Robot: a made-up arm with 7 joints. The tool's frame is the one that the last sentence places.
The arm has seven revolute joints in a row. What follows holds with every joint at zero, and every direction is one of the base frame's. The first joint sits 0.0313 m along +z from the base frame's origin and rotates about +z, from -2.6 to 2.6 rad. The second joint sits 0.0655 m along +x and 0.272 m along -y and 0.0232 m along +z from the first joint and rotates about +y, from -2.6 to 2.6 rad. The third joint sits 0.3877 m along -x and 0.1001 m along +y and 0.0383 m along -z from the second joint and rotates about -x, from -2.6 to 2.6 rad. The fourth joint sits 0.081 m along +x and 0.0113 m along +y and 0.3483 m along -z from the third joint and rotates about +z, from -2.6 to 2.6 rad. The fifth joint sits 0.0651 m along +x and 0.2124 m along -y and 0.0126 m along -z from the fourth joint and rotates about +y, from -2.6 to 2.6 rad. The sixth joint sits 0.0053 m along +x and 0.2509 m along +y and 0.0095 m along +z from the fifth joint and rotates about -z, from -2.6 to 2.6 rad. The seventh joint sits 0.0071 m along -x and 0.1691 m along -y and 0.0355 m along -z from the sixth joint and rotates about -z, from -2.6 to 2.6 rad. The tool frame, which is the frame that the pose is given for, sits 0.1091 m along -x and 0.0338 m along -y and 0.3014 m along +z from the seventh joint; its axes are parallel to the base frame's.
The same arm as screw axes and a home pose.
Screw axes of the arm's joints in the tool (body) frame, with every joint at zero. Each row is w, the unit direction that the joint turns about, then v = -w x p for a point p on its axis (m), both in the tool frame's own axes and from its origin. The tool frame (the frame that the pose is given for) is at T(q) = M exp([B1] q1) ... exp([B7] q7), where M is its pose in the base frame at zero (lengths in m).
B1 = (0, 0, 1, 0.325, -0.287, 0)
B2 = (0, 1, 0, -0.1238, 0, 0.3525)
B3 = (-1, 0, 0, 0, -0.0855, 0.1531)
B4 = (0, 0, 1, 0.1644, -0.0458, 0)
B5 = (0, 1, 0, 0.2754, 0, 0.1109)
B6 = (0, 0, -1, -0.2029, 0.1162, 0)
B7 = (0, 0, -1, -0.0338, 0.1091, 0)
M: xyz -0.287 -0.325 -0.0693 (m) rpy 0 0 0 (deg, as in URDF)
Joint limits (deg, base to tool): -148.97..148.97 -148.97..148.97 -148.97..148.97 -148.97..148.97 -148.97..148.97 -148.97..148.97 -148.97..148.97

